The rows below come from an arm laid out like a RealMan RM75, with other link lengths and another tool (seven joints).
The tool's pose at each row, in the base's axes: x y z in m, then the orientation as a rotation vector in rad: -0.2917, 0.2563, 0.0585, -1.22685, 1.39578, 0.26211; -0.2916, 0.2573, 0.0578, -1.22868, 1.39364, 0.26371; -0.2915, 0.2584, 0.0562, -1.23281, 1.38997, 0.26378; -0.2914, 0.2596, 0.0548, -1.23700, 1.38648, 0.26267; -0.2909, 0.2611, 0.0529, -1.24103, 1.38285, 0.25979; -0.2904, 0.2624, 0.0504, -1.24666, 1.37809, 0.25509; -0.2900, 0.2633, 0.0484, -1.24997, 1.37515, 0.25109
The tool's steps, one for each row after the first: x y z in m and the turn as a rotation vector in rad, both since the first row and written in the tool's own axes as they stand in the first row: 0.0001, 0.0007, 0.0010, -0.00191, -0.00170, -0.00111; 0.0009, 0.0018, 0.0023, -0.00440, -0.00320, -0.00487; 0.0015, 0.0030, 0.0037, -0.00630, -0.00405, -0.00918; 0.0024, 0.0041, 0.0057, -0.00708, -0.00435, -0.01439; 0.0040, 0.0055, 0.0076, -0.00784, -0.00425, -0.02187; 0.0053, 0.0066, 0.0091, -0.00759, -0.00379, -0.02698
